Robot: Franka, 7 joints.
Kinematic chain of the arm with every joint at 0, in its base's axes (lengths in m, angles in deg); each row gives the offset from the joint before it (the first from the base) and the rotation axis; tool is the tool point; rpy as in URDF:
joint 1: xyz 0 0 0.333 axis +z
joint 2: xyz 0 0 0 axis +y
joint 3: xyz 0 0 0.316 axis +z
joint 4: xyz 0.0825 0 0 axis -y
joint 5: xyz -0.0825 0 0.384 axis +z
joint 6: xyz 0 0 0 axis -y
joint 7: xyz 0.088 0 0 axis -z
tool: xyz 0 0 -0.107 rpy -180 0 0
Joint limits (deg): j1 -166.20..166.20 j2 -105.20..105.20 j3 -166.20..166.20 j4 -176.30..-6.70 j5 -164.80..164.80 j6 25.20..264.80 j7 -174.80..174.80
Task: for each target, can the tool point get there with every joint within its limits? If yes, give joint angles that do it. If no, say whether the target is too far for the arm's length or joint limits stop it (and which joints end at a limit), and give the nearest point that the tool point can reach.
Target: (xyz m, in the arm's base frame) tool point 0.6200 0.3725 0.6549
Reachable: yes | joints 25.27 45.31 34.16 -26.35 123.36 196.58 51.83
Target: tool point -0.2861 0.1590 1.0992
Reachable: yes | joints 109.81 -8.32 36.34 -48.22 -90.20 125.13 -43.39
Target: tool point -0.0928 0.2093 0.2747
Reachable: yes | joints 110.59 5.56 5.36 -148.43 -3.57 48.39 16.72
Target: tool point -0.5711 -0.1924 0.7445
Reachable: yes | joints 58.25 -65.27 62.91 -45.12 6.80 73.47 -129.20
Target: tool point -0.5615 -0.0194 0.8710
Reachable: yes | joints 32.72 -25.44 109.17 -36.39 56.88 81.70 -61.37
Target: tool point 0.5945 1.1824 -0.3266
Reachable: no: too far | nearest point 0.3449 0.6860 -0.0497 | short by 0.621 m
